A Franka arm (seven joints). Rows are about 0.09 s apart.
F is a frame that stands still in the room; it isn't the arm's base.
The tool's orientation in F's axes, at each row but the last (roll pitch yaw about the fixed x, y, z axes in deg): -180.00, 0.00, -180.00; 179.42, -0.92, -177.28; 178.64, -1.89, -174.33; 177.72, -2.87, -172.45; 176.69, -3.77, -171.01; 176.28, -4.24, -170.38; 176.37, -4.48, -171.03; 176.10, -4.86, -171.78; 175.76, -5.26, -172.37; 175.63, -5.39, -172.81; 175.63, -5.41, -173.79
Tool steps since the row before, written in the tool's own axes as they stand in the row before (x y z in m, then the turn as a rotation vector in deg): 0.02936, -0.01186, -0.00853, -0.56, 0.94, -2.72; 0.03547, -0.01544, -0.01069, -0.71, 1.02, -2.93; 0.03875, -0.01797, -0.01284, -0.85, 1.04, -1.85; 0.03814, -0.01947, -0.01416, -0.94, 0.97, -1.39; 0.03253, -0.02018, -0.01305, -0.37, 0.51, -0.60; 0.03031, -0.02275, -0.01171, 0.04, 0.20, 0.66; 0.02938, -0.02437, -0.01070, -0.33, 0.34, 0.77; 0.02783, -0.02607, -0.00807, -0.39, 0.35, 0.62; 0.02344, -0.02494, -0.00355, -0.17, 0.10, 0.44; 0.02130, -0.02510, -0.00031, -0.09, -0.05, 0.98; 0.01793, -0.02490, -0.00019, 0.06, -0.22, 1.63
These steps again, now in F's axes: -0.02936, -0.01186, 0.00853, 0.56, 0.94, 2.72; -0.03452, -0.01720, 0.01110, 0.71, 1.03, 2.93; -0.03633, -0.02197, 0.01368, 0.81, 1.08, 1.85; -0.03447, -0.02476, 0.01527, 0.88, 1.04, 1.38; -0.02802, -0.02559, 0.01398, 0.33, 0.53, 0.60; -0.02514, -0.02806, 0.01242, -0.13, 0.22, -0.64; -0.02433, -0.02915, 0.01140, 0.21, 0.43, -0.77; -0.02312, -0.03017, 0.00861, 0.28, 0.44, -0.63; -0.01964, -0.02799, 0.00384, 0.11, 0.15, -0.45; -0.01805, -0.02753, 0.00040, -0.01, 0.02, -0.99; -0.01522, -0.02664, -0.00001, -0.20, -0.12, -1.63
